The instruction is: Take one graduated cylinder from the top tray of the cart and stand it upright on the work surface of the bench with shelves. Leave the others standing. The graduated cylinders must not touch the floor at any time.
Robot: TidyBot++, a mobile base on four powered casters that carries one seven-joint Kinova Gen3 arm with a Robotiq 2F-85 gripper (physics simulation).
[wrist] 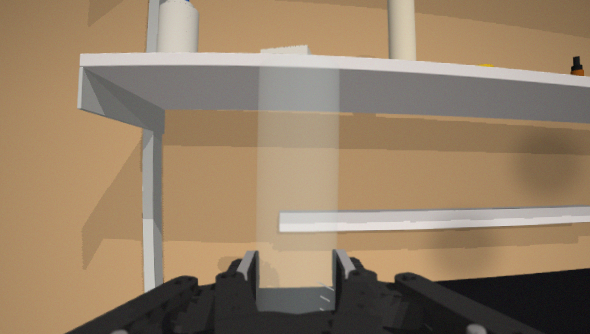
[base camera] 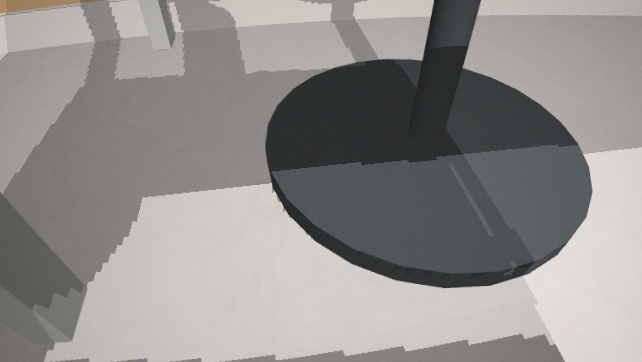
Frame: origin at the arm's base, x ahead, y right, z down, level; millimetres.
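Seen in the pictures: gripper, fingertip midpoint: (wrist: 295,266).
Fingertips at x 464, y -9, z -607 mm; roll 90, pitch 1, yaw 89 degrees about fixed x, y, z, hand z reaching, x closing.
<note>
A point is followed by its place in that frame.
A clear, faintly tinted graduated cylinder (wrist: 298,175) @[x 429, y -8, z -661 mm] stands upright in the middle of the wrist view. My gripper (wrist: 295,266) @[x 464, y -9, z -607 mm] is shut on its lower visible part, with one finger on each side. The cylinder's top overlaps the front edge of a white shelf (wrist: 210,60) @[x 675, y -128, z -811 mm] of the bench; I cannot tell the distance between them. Its foot is hidden by the gripper. A black work surface (wrist: 530,300) @[x 884, y 526, z -365 mm] shows at the lower right, below the shelf. Whether the cylinder's foot touches any surface is not visible. The cart and the other cylinders do not show.
A white bottle (wrist: 178,27) @[x 778, y -222, z -914 mm], a cream cylinder-shaped object (wrist: 401,30) @[x 807, y 186, z -924 mm] and an orange item with a black top (wrist: 577,72) @[x 847, y 602, z -877 mm] stand on the shelf. A grey post (wrist: 152,200) @[x 915, y -335, z -588 mm] supports it at left. A white rail (wrist: 425,220) @[x 973, y 308, z -537 mm] runs below. A dark round pedestal base (base camera: 380,215) stands on the floor.
</note>
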